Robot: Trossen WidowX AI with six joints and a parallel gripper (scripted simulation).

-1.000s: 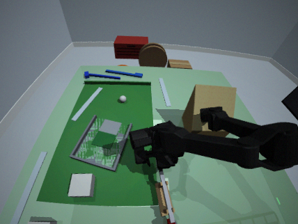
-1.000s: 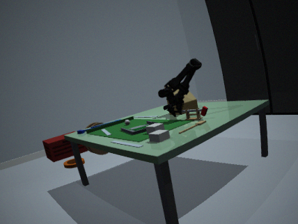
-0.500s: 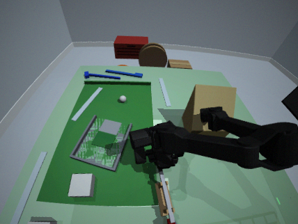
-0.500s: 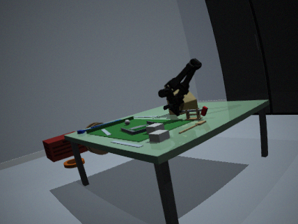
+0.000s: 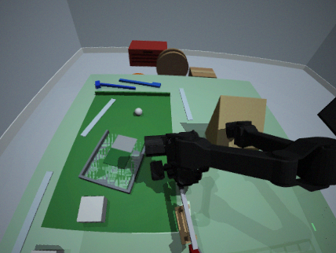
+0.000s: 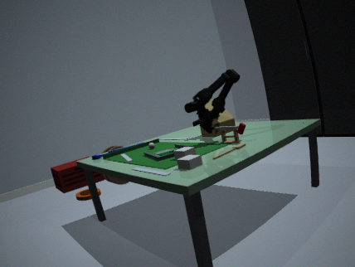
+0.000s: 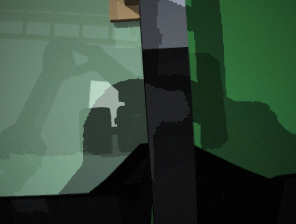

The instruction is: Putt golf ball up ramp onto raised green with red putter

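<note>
The wooden rack lies 1 cm behind my gripper tip, 14 cm to the left of it and 3 cm below it. From my gripper tip the other things lie so: white golf ball 15 cm ahead, 40 cm to the right, 4 cm below.
</note>
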